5 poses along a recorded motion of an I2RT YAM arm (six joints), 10 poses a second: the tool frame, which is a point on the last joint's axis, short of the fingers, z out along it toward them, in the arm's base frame.
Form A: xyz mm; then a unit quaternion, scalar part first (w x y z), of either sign.
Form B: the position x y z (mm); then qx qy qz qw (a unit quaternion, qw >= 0). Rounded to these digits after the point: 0 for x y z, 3 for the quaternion.
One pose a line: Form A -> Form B
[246, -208, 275, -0.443, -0.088, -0.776, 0.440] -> [246, -208, 275, 0.088, 0.776, -0.440, 0.443]
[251, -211, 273, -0.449, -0.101, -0.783, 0.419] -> [251, -211, 273, 0.101, 0.783, -0.419, 0.449]
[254, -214, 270, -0.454, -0.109, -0.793, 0.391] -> [254, -214, 270, 0.109, 0.793, -0.391, 0.454]
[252, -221, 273, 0.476, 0.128, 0.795, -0.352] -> [252, -221, 273, 0.128, 0.795, -0.352, 0.476]
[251, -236, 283, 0.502, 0.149, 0.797, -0.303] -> [251, -236, 283, 0.149, 0.797, -0.303, 0.502]
